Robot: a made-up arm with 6 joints. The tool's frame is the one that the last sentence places.
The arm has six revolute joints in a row. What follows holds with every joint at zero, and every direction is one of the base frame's. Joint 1 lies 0.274 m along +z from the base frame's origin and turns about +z. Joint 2 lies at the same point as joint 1 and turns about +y. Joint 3 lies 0.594 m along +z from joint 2 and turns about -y. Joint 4 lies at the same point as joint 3 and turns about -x. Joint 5 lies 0.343 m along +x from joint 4 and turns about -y. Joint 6 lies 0.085 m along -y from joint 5 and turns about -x. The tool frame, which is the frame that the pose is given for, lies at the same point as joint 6; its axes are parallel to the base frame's.
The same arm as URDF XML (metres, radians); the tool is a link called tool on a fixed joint. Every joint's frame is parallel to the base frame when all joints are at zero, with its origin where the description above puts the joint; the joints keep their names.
<robot name="arm">
  <link name="base"/>
  <link name="link1"/>
  <link name="link2"/>
  <link name="link3"/>
  <link name="link4"/>
  <link name="link5"/>
  <link name="link6"/>
  <link name="tool"/>
  <joint name="joint 1" type="continuous">
    <parent link="base"/>
    <child link="link1"/>
    <origin xyz="0 0 0.274" rpy="0 0 0"/>
    <axis xyz="0 0 1"/>
  </joint>
  <joint name="joint 2" type="continuous">
    <parent link="link1"/>
    <child link="link2"/>
    <origin xyz="0 0 0" rpy="0 0 0"/>
    <axis xyz="0 1 0"/>
  </joint>
  <joint name="joint 3" type="continuous">
    <parent link="link2"/>
    <child link="link3"/>
    <origin xyz="0 0 0.594" rpy="0 0 0"/>
    <axis xyz="0 -1 0"/>
  </joint>
  <joint name="joint 4" type="continuous">
    <parent link="link3"/>
    <child link="link4"/>
    <origin xyz="0 0 0" rpy="0 0 0"/>
    <axis xyz="-1 0 0"/>
  </joint>
  <joint name="joint 5" type="continuous">
    <parent link="link4"/>
    <child link="link5"/>
    <origin xyz="0.343 0 0" rpy="0 0 0"/>
    <axis xyz="0 -1 0"/>
  </joint>
  <joint name="joint 6" type="continuous">
    <parent link="link5"/>
    <child link="link6"/>
    <origin xyz="0 -0.085 0" rpy="0 0 0"/>
    <axis xyz="-1 0 0"/>
  </joint>
  <joint name="tool_fixed" type="fixed">
    <parent link="link6"/>
    <child link="tool"/>
    <origin xyz="0 0 0" rpy="0 0 0"/>
  </joint>
</robot>

